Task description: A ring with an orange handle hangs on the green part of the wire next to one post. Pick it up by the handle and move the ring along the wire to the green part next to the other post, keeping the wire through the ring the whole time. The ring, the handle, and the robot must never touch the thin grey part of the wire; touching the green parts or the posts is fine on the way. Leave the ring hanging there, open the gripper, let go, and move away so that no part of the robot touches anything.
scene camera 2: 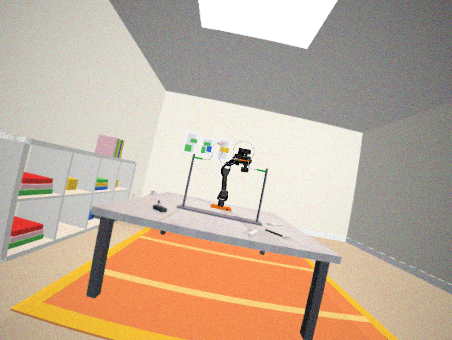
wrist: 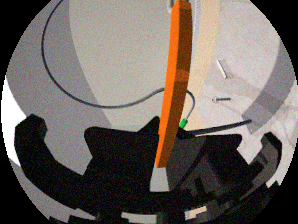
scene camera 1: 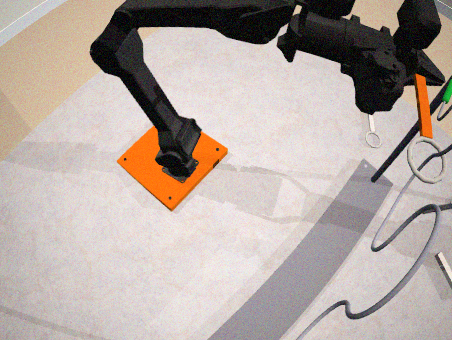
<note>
The gripper [wrist: 159, 119] carries a ring.
</note>
